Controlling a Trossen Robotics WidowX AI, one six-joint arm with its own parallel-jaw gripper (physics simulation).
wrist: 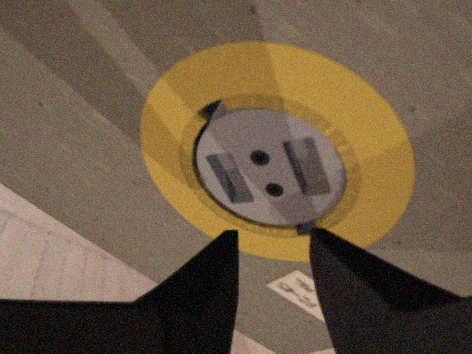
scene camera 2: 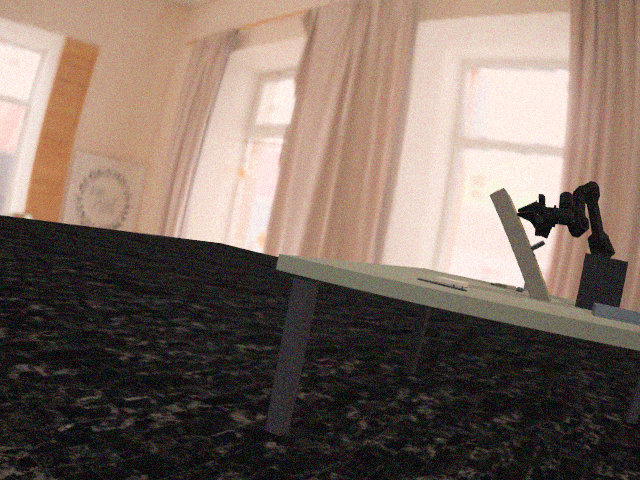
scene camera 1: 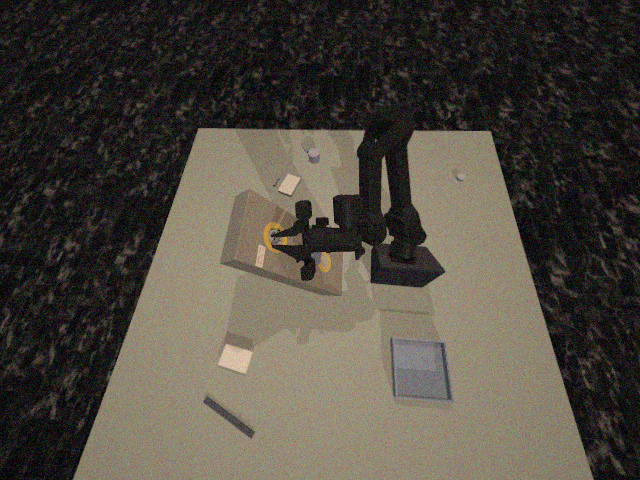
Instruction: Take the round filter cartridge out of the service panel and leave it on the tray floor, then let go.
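Note:
The service panel stands tilted on the table. The round grey filter cartridge sits inside a yellow ring on the panel face; its front has two rectangular recesses and two dark holes. My gripper is open partway, with nothing between the fingers. In the wrist view its tips show just below the cartridge, over the ring's lower part; the remaining distance to the panel is hard to tell. The blue tray lies empty on the table.
A smaller yellow ring and a protruding peg are lower on the panel. The dark arm base stands between panel and tray. Two pale blocks, a dark bar and a lilac cylinder lie around.

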